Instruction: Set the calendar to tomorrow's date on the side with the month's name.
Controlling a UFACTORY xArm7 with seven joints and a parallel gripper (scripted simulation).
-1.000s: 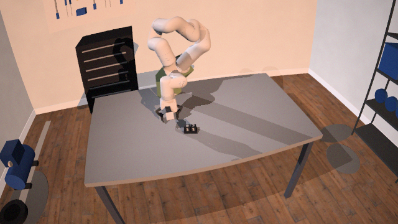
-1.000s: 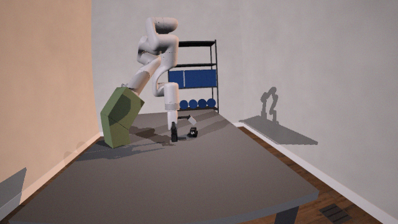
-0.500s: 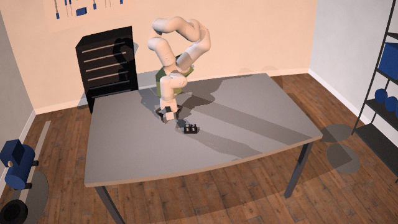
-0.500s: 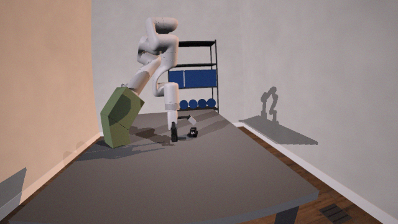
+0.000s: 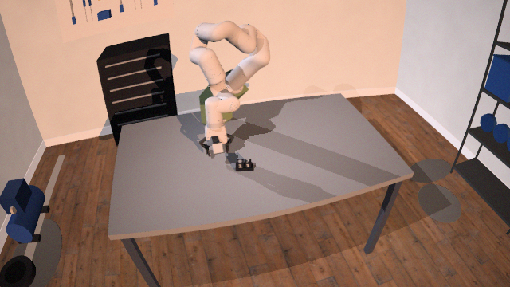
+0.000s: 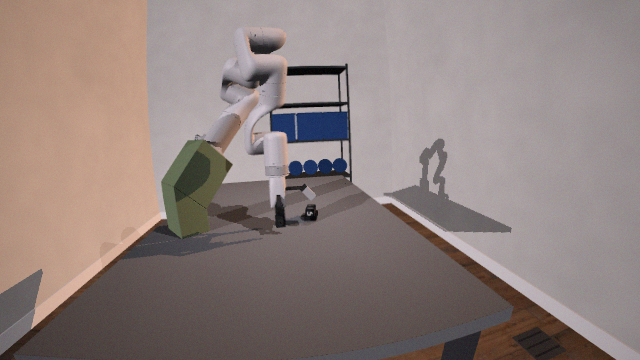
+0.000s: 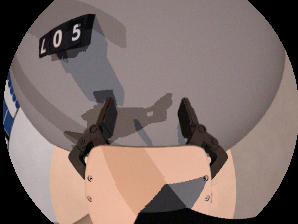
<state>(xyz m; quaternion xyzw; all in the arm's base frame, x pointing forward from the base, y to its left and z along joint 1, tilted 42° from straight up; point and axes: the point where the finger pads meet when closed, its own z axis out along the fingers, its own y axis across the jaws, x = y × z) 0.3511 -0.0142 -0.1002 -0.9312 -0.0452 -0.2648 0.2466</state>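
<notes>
Now: the black calendar tray 130 mm to the left of my hand, 80 mm ahead of it and 30 mm below it.
</notes>
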